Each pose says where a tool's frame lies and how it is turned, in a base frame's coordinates. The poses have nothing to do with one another.
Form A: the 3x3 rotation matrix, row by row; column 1 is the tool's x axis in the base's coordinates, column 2 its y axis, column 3 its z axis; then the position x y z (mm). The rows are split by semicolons.
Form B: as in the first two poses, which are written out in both.
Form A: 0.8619, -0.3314, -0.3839; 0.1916, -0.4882, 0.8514; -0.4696, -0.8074, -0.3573; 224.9, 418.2, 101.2
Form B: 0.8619, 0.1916, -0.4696, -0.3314, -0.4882, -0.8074, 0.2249, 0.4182, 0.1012
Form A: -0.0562, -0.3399, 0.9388; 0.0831, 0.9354, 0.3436; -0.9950, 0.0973, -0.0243; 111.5, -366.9, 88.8
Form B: -0.0562, 0.0831, -0.9950, -0.3399, 0.9354, 0.0973, 0.1115, -0.3669, 0.0888
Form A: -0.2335, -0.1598, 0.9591; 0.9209, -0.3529, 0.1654; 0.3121, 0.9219, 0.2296; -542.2, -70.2, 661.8
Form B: -0.2335, 0.9209, 0.3121, -0.1598, -0.3529, 0.9219, -0.5422, -0.0702, 0.6618
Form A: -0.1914, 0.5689, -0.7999; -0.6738, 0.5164, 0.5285; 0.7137, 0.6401, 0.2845; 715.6, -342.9, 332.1
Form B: -0.1914, -0.6738, 0.7137, 0.5689, 0.5164, 0.6401, 0.7156, -0.3429, 0.3321
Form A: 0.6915, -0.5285, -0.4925; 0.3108, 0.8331, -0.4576; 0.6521, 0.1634, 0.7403; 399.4, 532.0, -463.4
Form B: 0.6915, 0.3108, 0.6521, -0.5285, 0.8331, 0.1634, 0.3994, 0.5320, -0.4634
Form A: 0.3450, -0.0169, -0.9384; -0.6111, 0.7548, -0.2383; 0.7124, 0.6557, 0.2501; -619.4, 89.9, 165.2
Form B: 0.3450, -0.6111, 0.7124, -0.0169, 0.7548, 0.6557, -0.6194, 0.0899, 0.1652
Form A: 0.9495, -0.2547, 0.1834; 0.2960, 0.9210, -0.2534; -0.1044, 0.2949, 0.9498; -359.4, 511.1, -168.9
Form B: 0.9495, 0.2960, -0.1044, -0.2547, 0.9210, 0.2949, -0.3594, 0.5111, -0.1689
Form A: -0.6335, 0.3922, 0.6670; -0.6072, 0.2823, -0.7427; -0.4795, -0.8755, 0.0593; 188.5, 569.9, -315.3
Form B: -0.6335, -0.6072, -0.4795, 0.3922, 0.2823, -0.8755, 0.1885, 0.5699, -0.3153
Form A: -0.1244, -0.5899, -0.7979; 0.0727, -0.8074, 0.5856; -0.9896, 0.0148, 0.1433; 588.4, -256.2, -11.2
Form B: -0.1244, 0.0727, -0.9896, -0.5899, -0.8074, 0.0148, 0.5884, -0.2562, -0.0112
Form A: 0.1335, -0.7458, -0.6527; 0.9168, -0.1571, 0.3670; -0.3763, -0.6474, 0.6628; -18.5, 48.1, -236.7
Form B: 0.1335, 0.9168, -0.3763, -0.7458, -0.1571, -0.6474, -0.0185, 0.0481, -0.2367
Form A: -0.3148, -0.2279, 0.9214; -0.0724, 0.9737, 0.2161; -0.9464, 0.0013, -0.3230; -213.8, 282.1, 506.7
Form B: -0.3148, -0.0724, -0.9464, -0.2279, 0.9737, 0.0013, -0.2138, 0.2821, 0.5067
